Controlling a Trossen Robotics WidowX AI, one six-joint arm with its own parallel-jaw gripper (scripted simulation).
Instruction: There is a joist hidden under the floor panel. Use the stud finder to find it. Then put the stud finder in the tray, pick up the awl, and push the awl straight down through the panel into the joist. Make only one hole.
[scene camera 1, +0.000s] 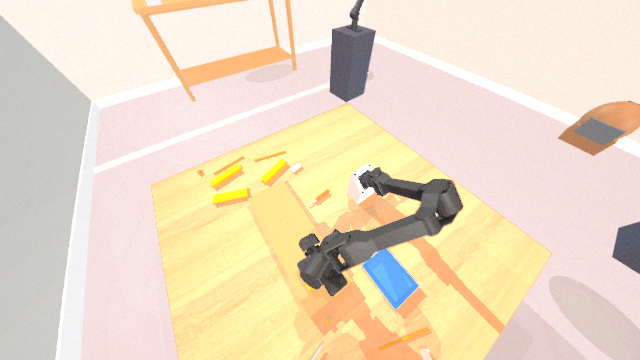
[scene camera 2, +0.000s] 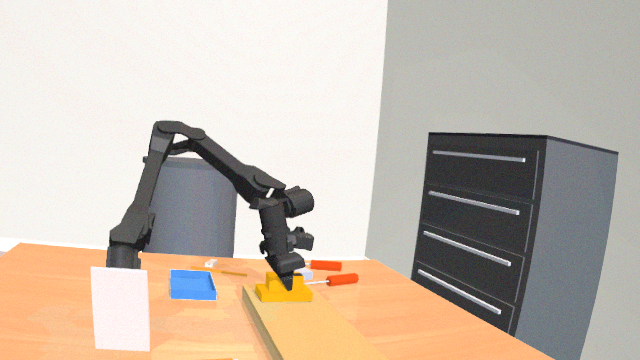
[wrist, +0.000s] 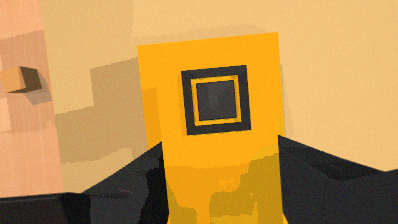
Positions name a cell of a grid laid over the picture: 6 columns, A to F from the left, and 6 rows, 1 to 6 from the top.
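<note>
A blue tray (scene camera 2: B5) and a yellow stud finder (scene camera 2: C5) can be seen in the robot's scene, along with the gripper (scene camera 2: C5). Scene camera 1 shows the gripper (scene camera 1: C5) too, and the wrist view has the gripper (wrist: D4) as well.
</note>
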